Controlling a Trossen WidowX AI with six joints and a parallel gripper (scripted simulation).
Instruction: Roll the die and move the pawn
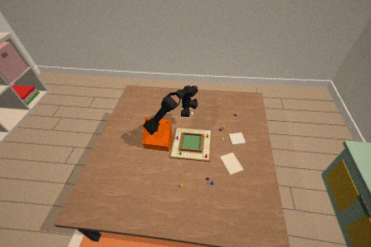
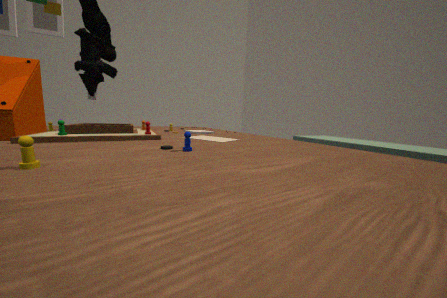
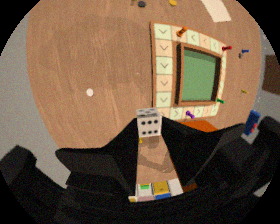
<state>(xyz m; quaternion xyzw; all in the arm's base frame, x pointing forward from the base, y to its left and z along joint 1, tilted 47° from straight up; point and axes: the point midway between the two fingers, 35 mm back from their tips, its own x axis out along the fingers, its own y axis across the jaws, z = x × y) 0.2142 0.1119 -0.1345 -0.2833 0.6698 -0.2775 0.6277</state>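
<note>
My gripper tip is now 17 cm short of the orange pawn, 11 cm to the left of it and 10 cm above it. Also, from my gripper tip: purple pawn (15 cm to the right, 10 cm below, 6 cm behind); then white die (right at my gripper tip); then white bit (14 cm to the left, 13 cm below, 3 cm ahead).
</note>
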